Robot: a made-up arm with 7 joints.
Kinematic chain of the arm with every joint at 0, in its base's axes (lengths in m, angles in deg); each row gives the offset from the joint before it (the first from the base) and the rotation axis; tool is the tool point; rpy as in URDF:
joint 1: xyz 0 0 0.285 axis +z
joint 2: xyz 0 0 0 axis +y
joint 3: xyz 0 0 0.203 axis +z
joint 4: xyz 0.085 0 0 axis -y
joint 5: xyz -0.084 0 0.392 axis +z
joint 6: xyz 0 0 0 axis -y
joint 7: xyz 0.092 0 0 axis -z
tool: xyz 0 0 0 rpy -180 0 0
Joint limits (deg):
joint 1: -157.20..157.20
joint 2: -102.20..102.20
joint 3: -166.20..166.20
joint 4: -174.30..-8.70
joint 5: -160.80..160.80
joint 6: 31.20..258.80
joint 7: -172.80..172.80
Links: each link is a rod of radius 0.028 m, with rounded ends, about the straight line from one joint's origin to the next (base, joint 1, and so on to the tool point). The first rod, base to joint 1, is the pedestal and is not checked.
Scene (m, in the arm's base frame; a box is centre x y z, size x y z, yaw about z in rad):
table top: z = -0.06
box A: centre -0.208 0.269 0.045 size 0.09 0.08 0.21 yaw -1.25
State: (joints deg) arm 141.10 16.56 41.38 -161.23 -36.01 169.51 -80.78
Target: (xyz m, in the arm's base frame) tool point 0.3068 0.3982 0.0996
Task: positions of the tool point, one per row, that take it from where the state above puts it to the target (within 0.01 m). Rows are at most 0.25 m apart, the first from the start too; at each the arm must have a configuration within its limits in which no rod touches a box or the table.
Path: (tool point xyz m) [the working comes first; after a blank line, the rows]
Joints at the target: 75.38 31.29 -25.21 -125.81 -22.31 155.22 -80.78
Straight joint move there: touches box A.

1: -0.4132 0.0556 0.1568
2: -0.4126 0.2349 0.2473
3: -0.3248 0.3890 0.3533
4: -0.1864 0.4849 0.2856
5: -0.0200 0.5213 0.2143
6: 0.1520 0.4912 0.1491
7: 0.3069 0.3981 0.0996

